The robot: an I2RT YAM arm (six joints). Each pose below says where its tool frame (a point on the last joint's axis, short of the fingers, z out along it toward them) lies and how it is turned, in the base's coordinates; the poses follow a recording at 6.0 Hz.
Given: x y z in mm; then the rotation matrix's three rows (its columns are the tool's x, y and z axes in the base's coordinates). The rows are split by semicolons.
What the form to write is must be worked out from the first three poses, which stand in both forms.
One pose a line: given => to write
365 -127 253; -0.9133 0.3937 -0.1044; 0.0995 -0.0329 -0.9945; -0.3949 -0.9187 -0.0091 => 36.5 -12.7 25.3; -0.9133 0.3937 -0.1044; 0.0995 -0.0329 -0.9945; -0.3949 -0.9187 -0.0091
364 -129 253; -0.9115 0.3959 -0.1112; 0.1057 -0.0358 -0.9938; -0.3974 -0.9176 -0.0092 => 36.4 -12.9 25.3; -0.9115 0.3959 -0.1112; 0.1057 -0.0358 -0.9938; -0.3974 -0.9176 -0.0092
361 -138 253; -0.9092 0.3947 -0.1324; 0.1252 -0.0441 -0.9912; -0.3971 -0.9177 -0.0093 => 36.1 -13.8 25.3; -0.9092 0.3947 -0.1324; 0.1252 -0.0441 -0.9912; -0.3971 -0.9177 -0.0093
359 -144 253; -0.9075 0.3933 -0.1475; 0.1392 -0.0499 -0.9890; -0.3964 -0.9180 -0.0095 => 35.9 -14.4 25.3; -0.9075 0.3933 -0.1475; 0.1392 -0.0499 -0.9890; -0.3964 -0.9180 -0.0095
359 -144 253; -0.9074 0.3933 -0.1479; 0.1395 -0.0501 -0.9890; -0.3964 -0.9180 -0.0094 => 35.9 -14.4 25.3; -0.9074 0.3933 -0.1479; 0.1395 -0.0501 -0.9890; -0.3964 -0.9180 -0.0094
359 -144 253; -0.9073 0.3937 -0.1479; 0.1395 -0.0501 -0.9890; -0.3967 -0.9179 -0.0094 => 35.9 -14.4 25.3; -0.9073 0.3937 -0.1479; 0.1395 -0.0501 -0.9890; -0.3967 -0.9179 -0.0094
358 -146 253; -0.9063 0.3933 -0.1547; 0.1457 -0.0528 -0.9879; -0.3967 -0.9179 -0.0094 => 35.8 -14.6 25.3; -0.9063 0.3933 -0.1547; 0.1457 -0.0528 -0.9879; -0.3967 -0.9179 -0.0094
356 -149 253; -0.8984 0.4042 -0.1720; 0.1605 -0.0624 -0.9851; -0.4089 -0.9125 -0.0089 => 35.6 -14.9 25.3; -0.8984 0.4042 -0.1720; 0.1605 -0.0624 -0.9851; -0.4089 -0.9125 -0.0089
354 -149 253; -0.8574 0.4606 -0.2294; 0.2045 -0.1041 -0.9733; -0.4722 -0.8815 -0.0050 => 35.4 -14.9 25.3; -0.8574 0.4606 -0.2294; 0.2045 -0.1041 -0.9733; -0.4722 -0.8815 -0.0050
